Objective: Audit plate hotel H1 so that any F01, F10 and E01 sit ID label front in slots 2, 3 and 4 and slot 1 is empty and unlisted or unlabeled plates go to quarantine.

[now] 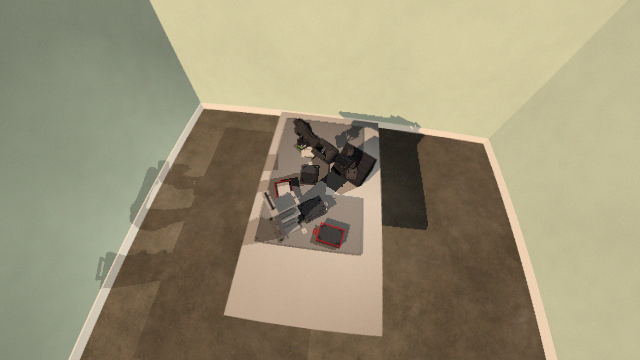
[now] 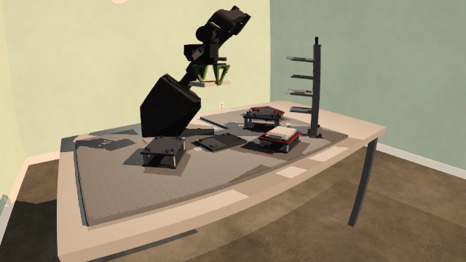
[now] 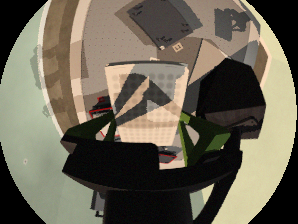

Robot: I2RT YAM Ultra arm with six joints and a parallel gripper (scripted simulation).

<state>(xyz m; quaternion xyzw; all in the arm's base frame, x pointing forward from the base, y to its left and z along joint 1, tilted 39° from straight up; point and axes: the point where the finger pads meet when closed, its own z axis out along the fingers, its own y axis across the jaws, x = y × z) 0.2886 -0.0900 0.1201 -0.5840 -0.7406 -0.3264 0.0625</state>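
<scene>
Right now the dark N6 nest is 240 mm below my hand, 50 mm to the left of it and 30 mm behind it. Round my hand: hotel post 500 mm to the left, 60 mm ahead, 40 mm below; then N6 tag 240 mm below, 50 mm to the right, 10 mm behind; then L1 tag 240 mm below, 130 mm to the right, 70 mm behind.
</scene>
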